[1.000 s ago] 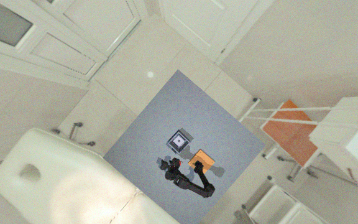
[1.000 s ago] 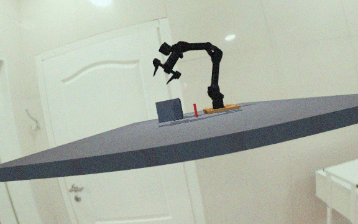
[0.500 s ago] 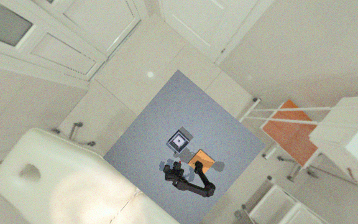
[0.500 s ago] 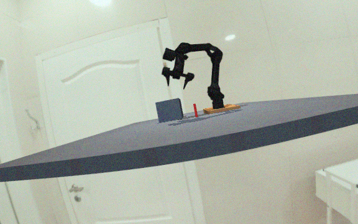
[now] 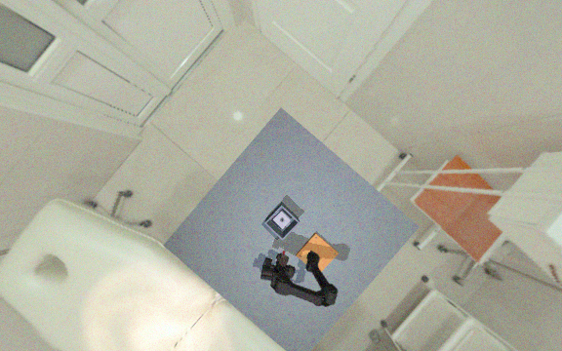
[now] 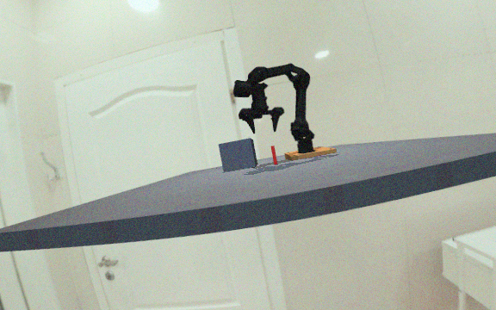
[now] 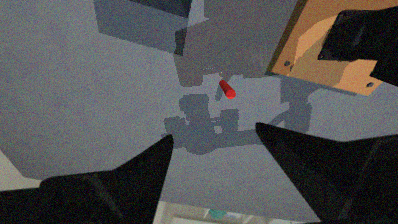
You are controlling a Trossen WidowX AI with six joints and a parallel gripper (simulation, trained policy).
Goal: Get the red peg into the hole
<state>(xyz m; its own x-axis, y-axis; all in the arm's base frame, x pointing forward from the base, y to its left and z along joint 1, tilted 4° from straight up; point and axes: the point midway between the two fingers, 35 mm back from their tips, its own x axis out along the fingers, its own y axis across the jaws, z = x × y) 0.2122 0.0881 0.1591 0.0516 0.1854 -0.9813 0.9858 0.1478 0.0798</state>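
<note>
Right now the red peg is 10 cm below my gripper tip, 3 cm behind it and 2 cm to the right of it. The rest, counted from my gripper tip: pale plate (23 cm to the right, 10 cm ahead, 9 cm below).
</note>
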